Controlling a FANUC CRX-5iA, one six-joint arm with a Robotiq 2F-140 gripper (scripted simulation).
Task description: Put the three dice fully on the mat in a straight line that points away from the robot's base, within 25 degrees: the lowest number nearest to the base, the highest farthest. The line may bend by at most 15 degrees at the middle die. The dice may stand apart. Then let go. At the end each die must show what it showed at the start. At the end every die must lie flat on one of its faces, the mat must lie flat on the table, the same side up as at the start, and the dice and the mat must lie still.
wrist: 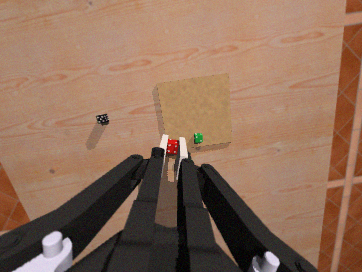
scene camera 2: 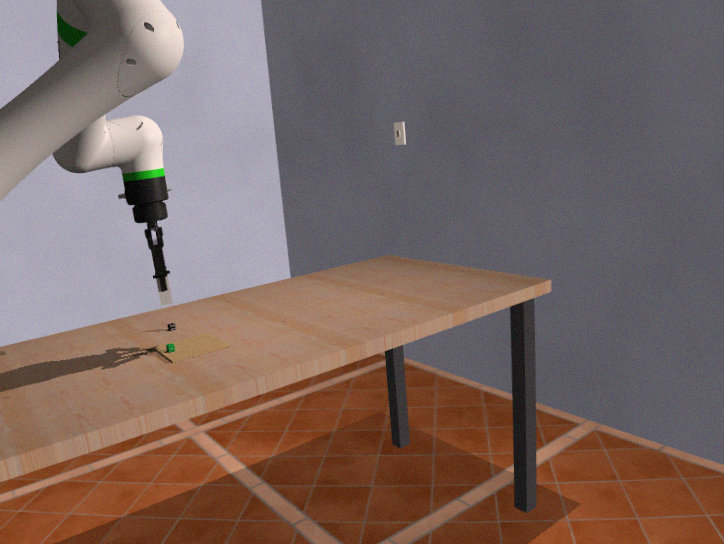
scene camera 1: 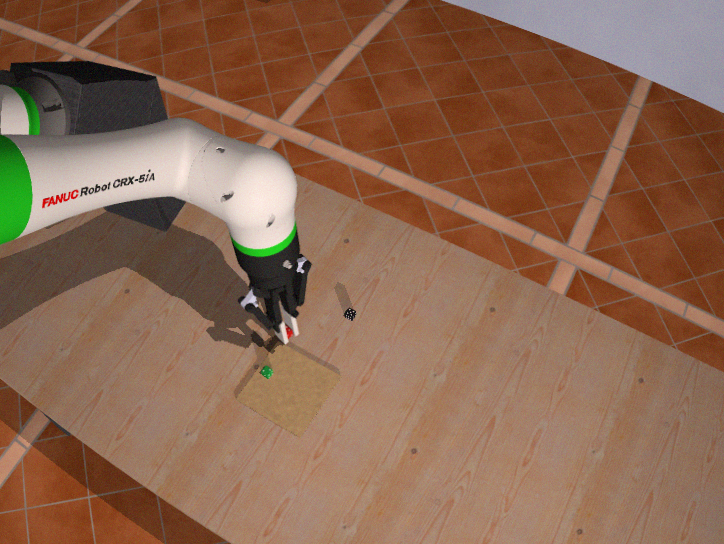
Labels:
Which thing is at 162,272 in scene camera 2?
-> The gripper.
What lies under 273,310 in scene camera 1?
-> The gripper.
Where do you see a tan mat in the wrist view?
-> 201,105

